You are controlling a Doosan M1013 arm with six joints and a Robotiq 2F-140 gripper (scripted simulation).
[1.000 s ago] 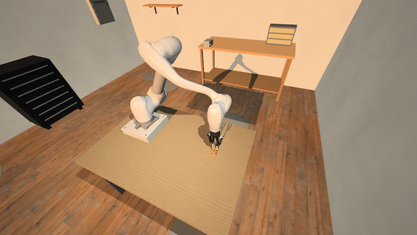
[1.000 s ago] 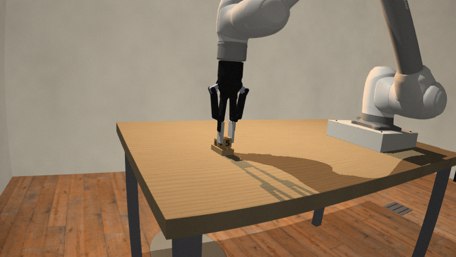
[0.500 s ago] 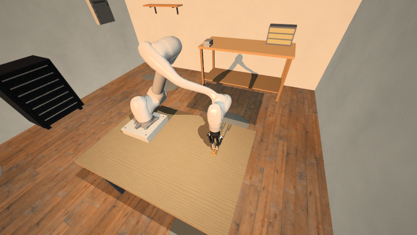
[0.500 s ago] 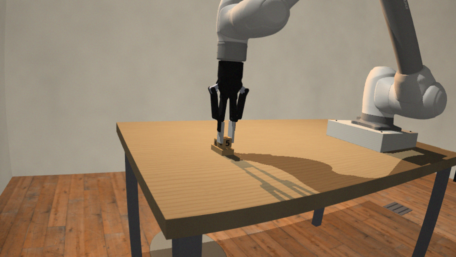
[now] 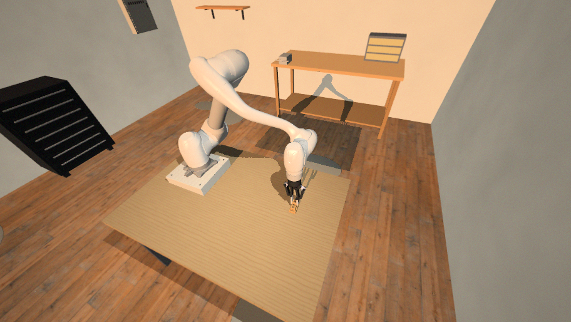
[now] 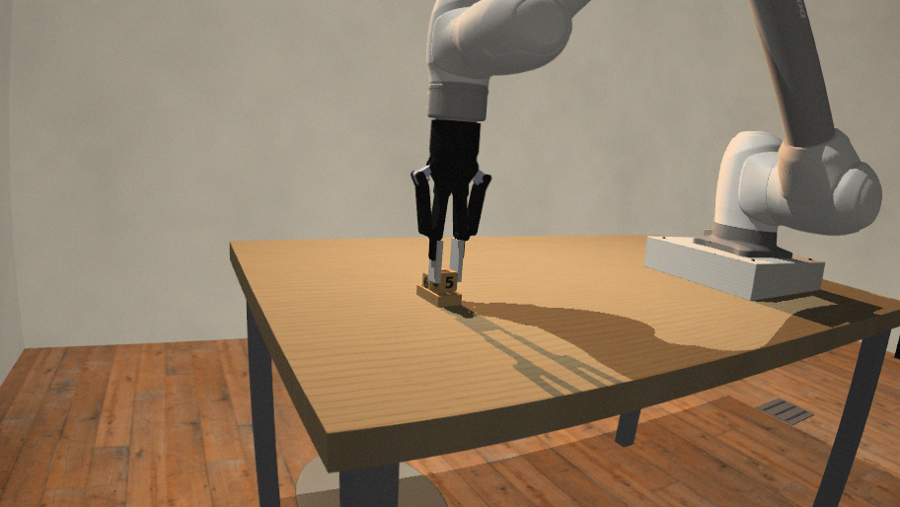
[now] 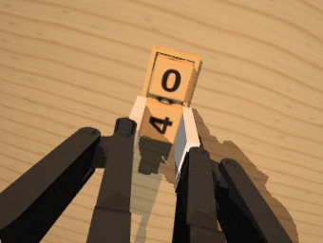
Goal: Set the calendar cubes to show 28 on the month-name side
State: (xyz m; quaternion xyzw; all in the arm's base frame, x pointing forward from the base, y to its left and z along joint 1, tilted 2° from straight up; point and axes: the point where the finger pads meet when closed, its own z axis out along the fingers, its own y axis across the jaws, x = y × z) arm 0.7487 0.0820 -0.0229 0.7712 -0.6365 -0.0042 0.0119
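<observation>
Now: hand 2 cm to the left of the wooden calendar tray and 6 cm above it.
</observation>
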